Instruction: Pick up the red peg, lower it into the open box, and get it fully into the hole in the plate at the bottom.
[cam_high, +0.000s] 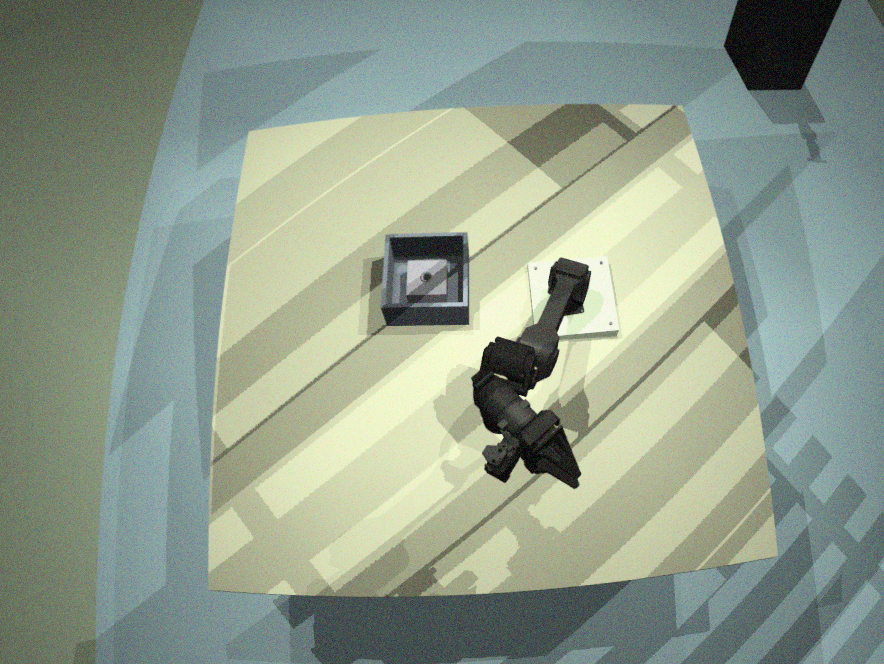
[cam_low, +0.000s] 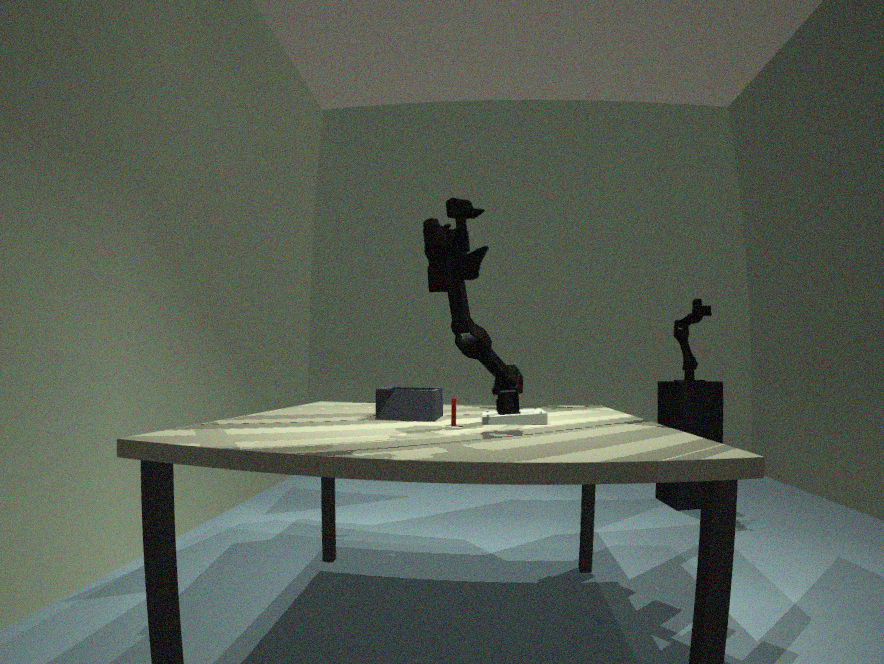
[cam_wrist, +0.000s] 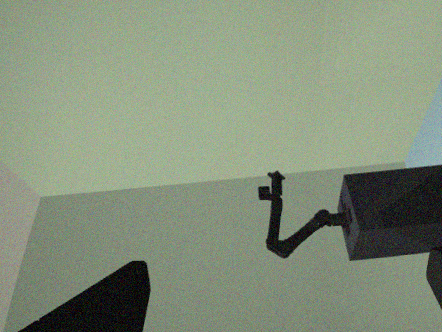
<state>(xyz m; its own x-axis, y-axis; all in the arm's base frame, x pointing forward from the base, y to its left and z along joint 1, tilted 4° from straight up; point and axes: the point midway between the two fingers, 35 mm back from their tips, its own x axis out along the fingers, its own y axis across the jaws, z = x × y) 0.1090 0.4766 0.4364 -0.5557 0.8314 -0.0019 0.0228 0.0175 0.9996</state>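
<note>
The red peg lies 43 cm below my gripper tip, 39 cm to the right of it and 5 cm ahead of it. The rest, counted from my gripper tip: grey plate 59 cm to the right, 42 cm below, 19 cm ahead; dark grey box 59 cm to the right, 44 cm below, 19 cm ahead.
</note>
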